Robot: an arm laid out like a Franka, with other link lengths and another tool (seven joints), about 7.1 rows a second.
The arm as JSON. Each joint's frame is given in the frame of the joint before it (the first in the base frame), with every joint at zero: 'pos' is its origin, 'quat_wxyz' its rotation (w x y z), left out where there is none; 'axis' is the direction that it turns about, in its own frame. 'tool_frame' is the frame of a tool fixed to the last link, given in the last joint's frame.
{
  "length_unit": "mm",
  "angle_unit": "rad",
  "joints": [
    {
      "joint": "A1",
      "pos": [
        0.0,
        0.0,
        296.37
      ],
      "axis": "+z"
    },
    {
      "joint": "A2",
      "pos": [
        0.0,
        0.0,
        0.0
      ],
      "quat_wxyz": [
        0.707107,
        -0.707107,
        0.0,
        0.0
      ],
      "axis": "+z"
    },
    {
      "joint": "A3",
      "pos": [
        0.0,
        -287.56,
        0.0
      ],
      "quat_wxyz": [
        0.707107,
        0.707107,
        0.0,
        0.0
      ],
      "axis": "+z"
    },
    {
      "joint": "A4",
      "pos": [
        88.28,
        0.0,
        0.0
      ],
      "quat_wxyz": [
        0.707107,
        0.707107,
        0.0,
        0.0
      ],
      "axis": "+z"
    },
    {
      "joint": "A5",
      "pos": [
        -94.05,
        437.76,
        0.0
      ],
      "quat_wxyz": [
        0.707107,
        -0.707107,
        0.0,
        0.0
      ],
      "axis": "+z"
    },
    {
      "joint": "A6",
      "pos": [
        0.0,
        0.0,
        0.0
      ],
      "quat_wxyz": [
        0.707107,
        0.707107,
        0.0,
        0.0
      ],
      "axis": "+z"
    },
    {
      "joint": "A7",
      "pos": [
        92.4,
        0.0,
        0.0
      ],
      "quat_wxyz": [
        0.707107,
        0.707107,
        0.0,
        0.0
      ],
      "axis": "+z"
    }
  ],
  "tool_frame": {
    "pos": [
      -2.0,
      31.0,
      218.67
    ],
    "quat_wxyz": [
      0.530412,
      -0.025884,
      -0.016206,
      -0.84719
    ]
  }
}
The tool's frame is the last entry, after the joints.
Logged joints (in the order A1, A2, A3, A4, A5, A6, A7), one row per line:
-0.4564 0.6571 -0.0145 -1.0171 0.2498 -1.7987 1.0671
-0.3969 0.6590 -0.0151 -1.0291 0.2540 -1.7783 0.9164
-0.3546 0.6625 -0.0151 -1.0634 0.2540 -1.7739 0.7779
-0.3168 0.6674 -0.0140 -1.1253 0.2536 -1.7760 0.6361
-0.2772 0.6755 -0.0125 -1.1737 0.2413 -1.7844 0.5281
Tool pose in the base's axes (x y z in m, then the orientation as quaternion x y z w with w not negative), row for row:
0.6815 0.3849 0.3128 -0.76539 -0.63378 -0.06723 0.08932
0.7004 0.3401 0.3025 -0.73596 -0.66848 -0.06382 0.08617
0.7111 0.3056 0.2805 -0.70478 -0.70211 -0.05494 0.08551
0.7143 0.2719 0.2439 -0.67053 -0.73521 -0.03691 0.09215
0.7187 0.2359 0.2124 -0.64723 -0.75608 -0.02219 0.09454
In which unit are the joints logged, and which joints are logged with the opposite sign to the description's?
The joints are logged in radians. Opposite sign: A1, A3, A6.
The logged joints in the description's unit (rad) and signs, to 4 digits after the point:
0.4564 0.6571 0.0145 -1.0171 0.2498 1.7987 1.0671
0.3969 0.6590 0.0151 -1.0291 0.2540 1.7783 0.9164
0.3546 0.6625 0.0151 -1.0634 0.2540 1.7739 0.7779
0.3168 0.6674 0.0140 -1.1253 0.2536 1.7760 0.6361
0.2772 0.6755 0.0125 -1.1737 0.2413 1.7844 0.5281

